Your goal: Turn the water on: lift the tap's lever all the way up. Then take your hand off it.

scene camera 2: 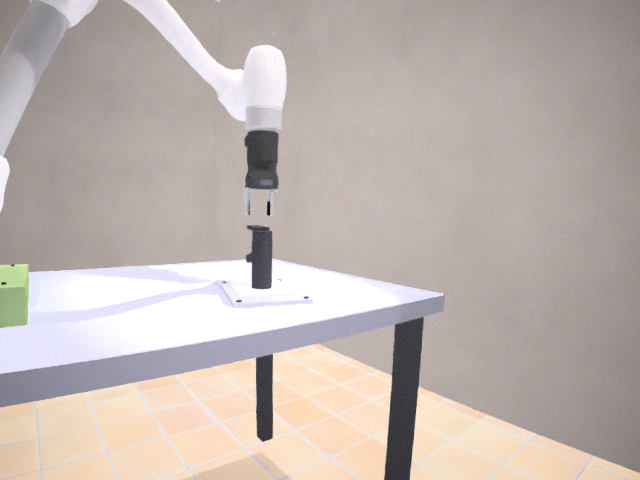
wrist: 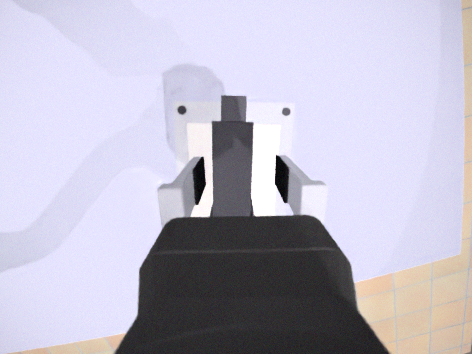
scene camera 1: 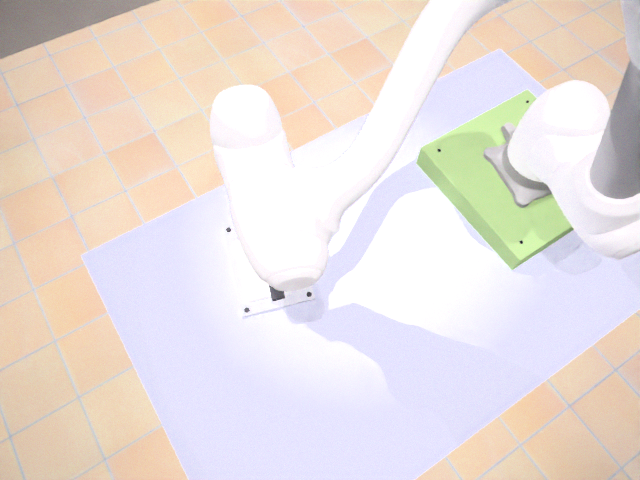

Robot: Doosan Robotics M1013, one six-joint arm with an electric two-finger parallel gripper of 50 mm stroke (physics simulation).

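Places are measured from the arm's base along level axes (x ahead, y left, z up), in metres.
Where they show: gripper, fingertip midpoint: (scene camera 2: 258, 215) (wrist: 240, 170); arm's base at its link origin: (scene camera 1: 529, 168).
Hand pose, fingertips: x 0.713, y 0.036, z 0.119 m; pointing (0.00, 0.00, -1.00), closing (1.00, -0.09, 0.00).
Each offset is from my fingertips to the centre of the thing. "spot": to the spot under its first point.
The tap {spot: 0.092 m right, 0.022 m back, 0.101 m down} (scene camera 2: 262, 260) is a black upright column on a white base plate {0.069 m right, 0.015 m back, 0.177 m down} (scene camera 2: 271, 298) (scene camera 1: 246, 301) (wrist: 270, 111). Its flat black lever {0.018 m right, 0.008 m back, 0.031 m down} (scene camera 2: 257, 227) (wrist: 232, 160) lies about level across the top. The short spout {0.000 m left, 0.006 m back, 0.105 m down} (wrist: 233, 107) (scene camera 1: 277, 293) (scene camera 2: 249, 257) sticks out lower down, on the side the lever points to. My gripper (scene camera 2: 258, 213) (wrist: 240, 170) is open and empty, pointing straight down. Its fingertips are a little above the lever, apart from it; in the wrist view they stand on either side of it. In scene camera 1 the arm hides the gripper, the lever and most of the tap.
A green block (scene camera 1: 465, 180) (scene camera 2: 14, 299) carries the arm's grey foot (scene camera 1: 524, 193) on the same pale table (scene camera 1: 206, 392) (scene camera 2: 155, 351). The tap stands near one end of the table, and the tiled floor (scene camera 1: 51, 289) shows beyond the edge.
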